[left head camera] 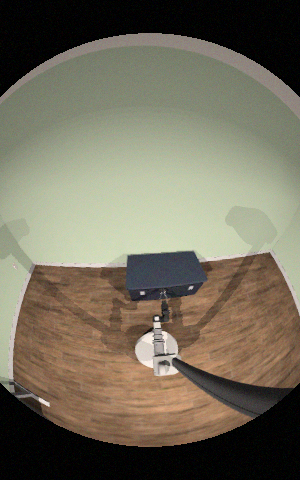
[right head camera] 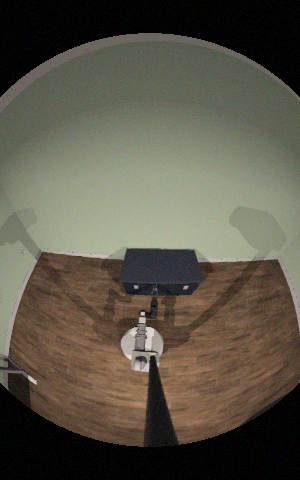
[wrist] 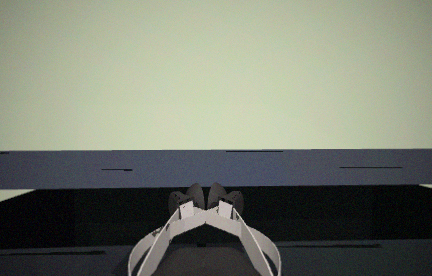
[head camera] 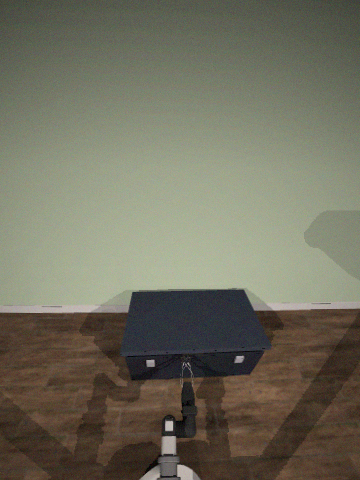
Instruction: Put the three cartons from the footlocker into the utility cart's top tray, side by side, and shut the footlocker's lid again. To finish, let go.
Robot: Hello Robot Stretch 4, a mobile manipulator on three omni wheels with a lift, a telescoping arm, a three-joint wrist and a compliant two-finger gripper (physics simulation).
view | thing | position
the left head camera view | dark blue footlocker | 145, 273
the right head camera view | dark blue footlocker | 176, 271
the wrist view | my gripper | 206, 198
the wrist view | dark blue footlocker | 314, 204
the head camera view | dark blue footlocker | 161, 325
